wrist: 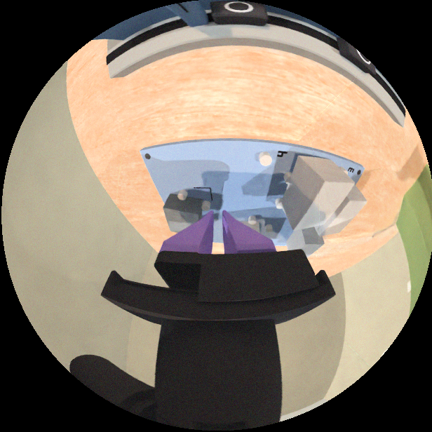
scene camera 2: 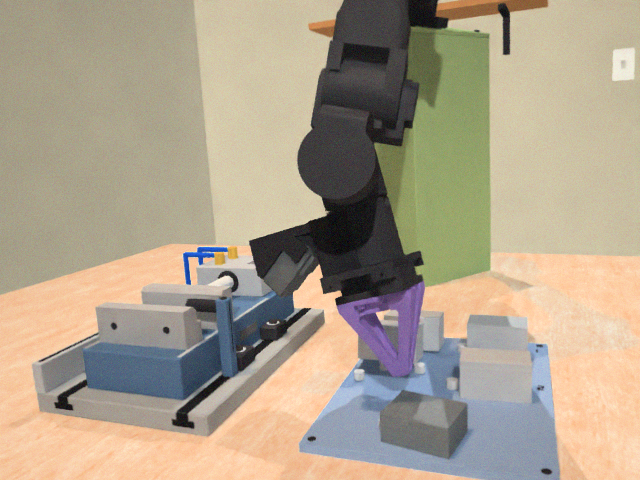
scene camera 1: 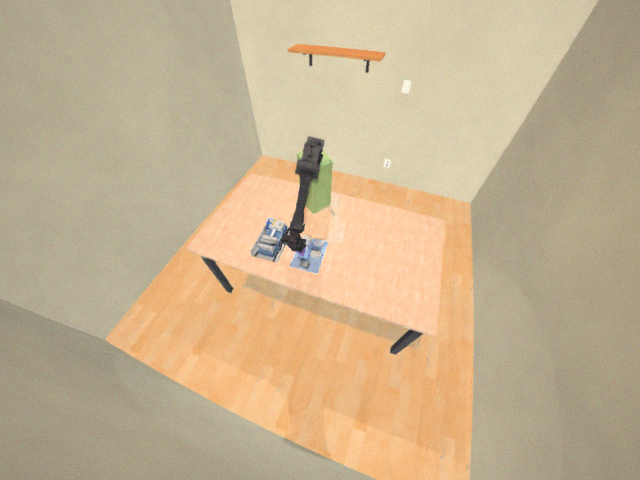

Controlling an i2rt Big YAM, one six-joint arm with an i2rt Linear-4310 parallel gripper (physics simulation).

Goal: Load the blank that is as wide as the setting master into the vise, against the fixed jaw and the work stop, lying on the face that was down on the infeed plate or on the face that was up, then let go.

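My gripper is shut with nothing between its purple fingertips, low over the blue plate. A dark grey block lies on the plate, nearer scene camera 2 than the fingertips. A tall beige-grey block and a light grey block stand at the plate's right side. Another grey block is partly hidden behind the fingers. The vise's holed front jaw, rear jaw and blue upright stop are left of the gripper.
The vise's grey base lies beside the plate. White pegs stick up from the plate near the fingers. Blue hoses rise behind the vise. A green box-shaped column stands behind the arm.
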